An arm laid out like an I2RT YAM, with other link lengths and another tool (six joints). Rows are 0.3 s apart.
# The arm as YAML. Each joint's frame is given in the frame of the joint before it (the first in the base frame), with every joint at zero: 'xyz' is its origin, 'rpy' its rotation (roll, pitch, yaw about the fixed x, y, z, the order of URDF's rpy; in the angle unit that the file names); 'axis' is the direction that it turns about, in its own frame. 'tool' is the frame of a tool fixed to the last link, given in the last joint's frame.
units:
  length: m
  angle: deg
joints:
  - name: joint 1
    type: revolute
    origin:
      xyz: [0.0, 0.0, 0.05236]
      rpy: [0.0, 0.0, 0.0]
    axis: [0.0, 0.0, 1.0]
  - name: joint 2
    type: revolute
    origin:
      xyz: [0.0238, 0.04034, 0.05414]
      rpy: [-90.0, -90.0, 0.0]
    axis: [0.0, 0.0, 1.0]
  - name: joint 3
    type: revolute
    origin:
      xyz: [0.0, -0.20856, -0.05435]
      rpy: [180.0, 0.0, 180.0]
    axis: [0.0, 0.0, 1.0]
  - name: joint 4
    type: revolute
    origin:
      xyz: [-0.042, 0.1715, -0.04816]
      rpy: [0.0, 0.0, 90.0]
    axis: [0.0, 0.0, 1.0]
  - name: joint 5
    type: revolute
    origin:
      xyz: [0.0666, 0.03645, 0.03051]
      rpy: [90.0, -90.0, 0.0]
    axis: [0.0, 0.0, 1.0]
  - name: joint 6
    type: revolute
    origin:
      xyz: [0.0, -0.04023, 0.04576]
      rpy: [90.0, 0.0, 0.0]
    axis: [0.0, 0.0, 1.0]
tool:
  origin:
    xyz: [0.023, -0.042, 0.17]
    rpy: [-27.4, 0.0, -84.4]
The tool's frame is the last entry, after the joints.
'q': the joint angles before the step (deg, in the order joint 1, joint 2, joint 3, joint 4, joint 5, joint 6). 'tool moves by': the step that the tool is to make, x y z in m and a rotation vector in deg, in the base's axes. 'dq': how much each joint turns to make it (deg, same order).
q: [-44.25 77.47 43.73 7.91 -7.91 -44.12]
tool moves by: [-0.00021 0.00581 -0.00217 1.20 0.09 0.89]
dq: [0.04 -0.81 -0.14 -1.52 -1.12 0.34]
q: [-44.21 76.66 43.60 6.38 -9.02 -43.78]
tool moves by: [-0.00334 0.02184 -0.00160 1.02 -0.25 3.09]
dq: [0.49 -4.39 -2.91 -2.08 -2.73 -0.38]
